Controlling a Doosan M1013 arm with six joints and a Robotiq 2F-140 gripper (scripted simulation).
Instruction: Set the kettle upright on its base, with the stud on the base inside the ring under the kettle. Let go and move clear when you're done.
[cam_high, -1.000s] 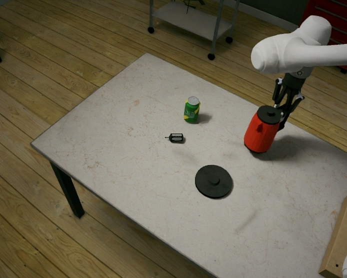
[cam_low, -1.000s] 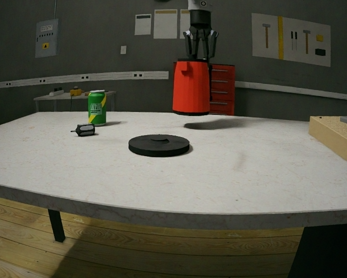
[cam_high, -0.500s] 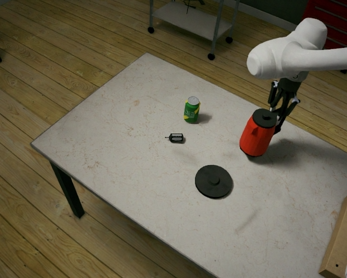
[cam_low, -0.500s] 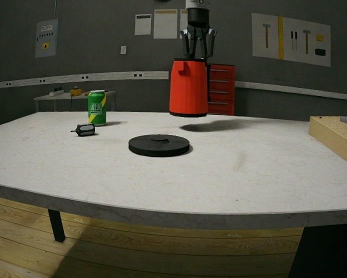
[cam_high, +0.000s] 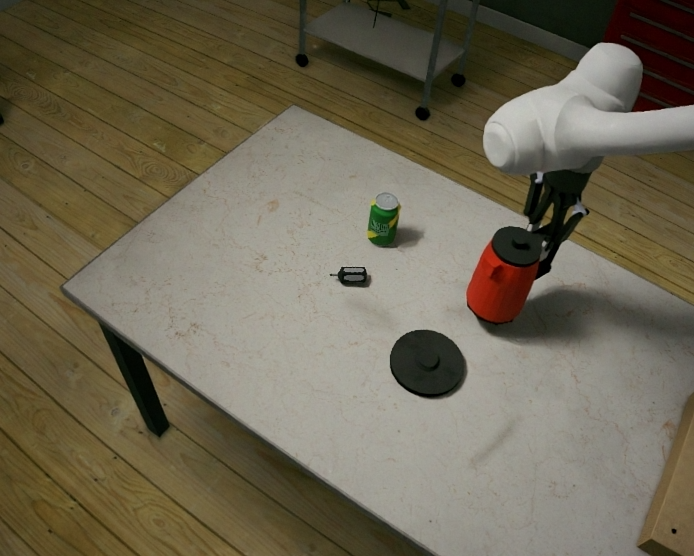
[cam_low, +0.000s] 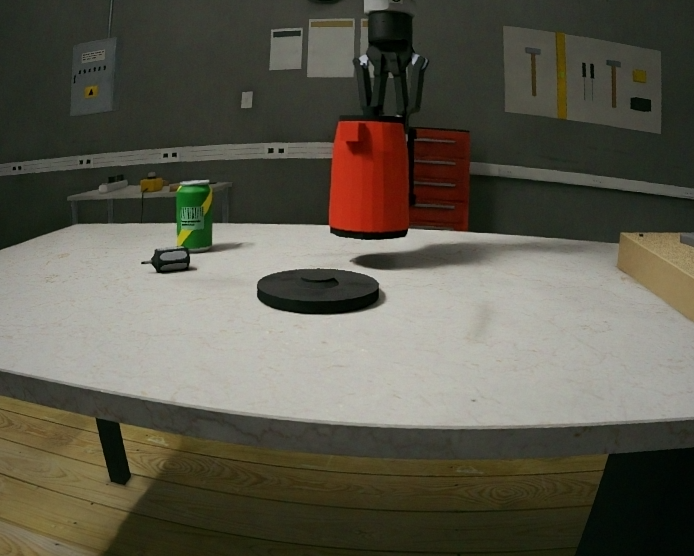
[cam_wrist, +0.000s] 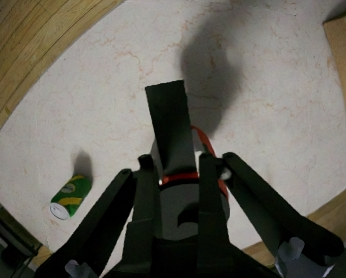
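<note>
Right now my hand is 20 mm short of the red kettle, 30 mm to the right of it and 60 mm above it. From my hand the other things lie so: black round base (100 mm ahead, 240 mm to the left, 190 mm below); black tool (340 mm ahead, 140 mm to the left, 180 mm below).
</note>
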